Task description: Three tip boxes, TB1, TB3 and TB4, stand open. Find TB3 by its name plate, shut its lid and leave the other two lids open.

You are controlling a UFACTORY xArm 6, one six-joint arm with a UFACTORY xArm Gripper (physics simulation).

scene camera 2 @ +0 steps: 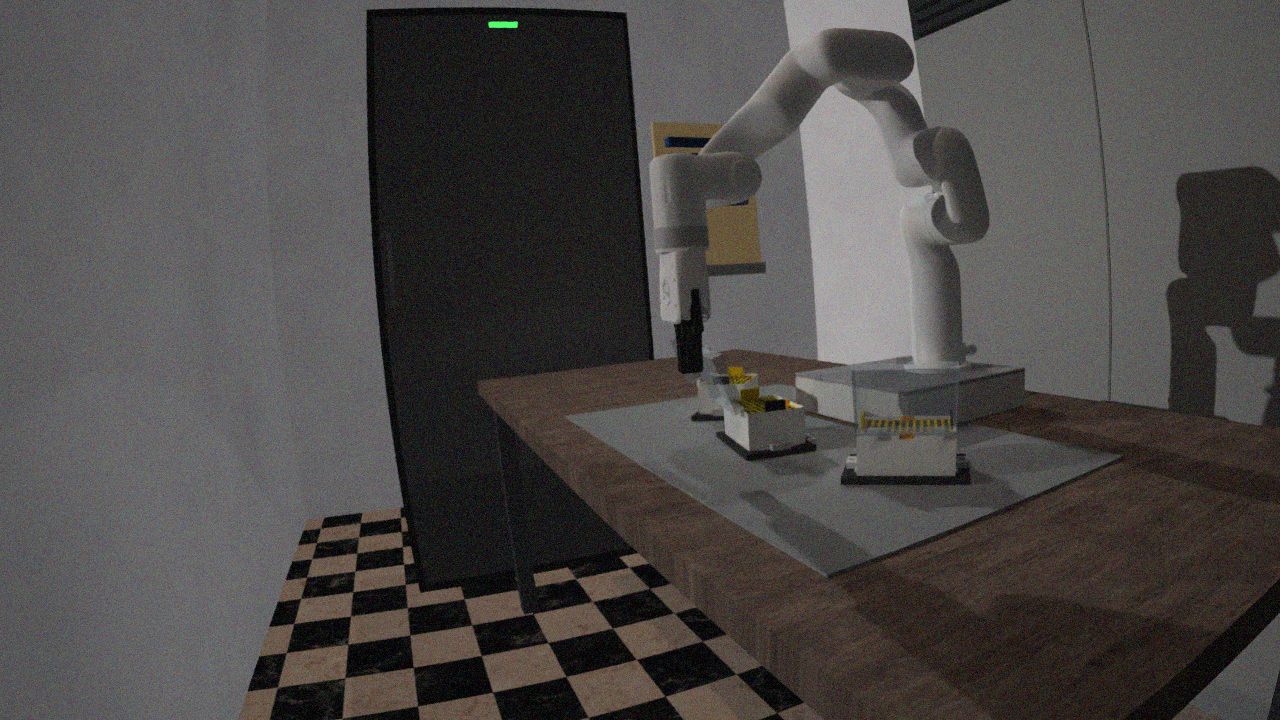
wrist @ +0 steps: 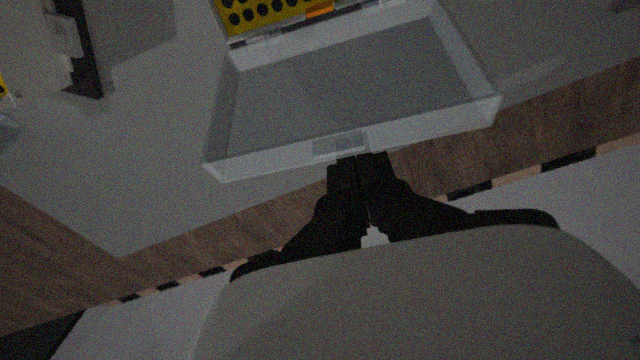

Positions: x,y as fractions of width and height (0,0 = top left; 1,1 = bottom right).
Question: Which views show my gripper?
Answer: Scene camera 2 and the wrist view: all of them.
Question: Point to a tip box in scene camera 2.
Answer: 0.55,0.57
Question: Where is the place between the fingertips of my gripper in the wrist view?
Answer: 0.56,0.44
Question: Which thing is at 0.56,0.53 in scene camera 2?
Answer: A clear lid.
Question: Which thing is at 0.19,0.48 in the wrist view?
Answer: A grey mat.
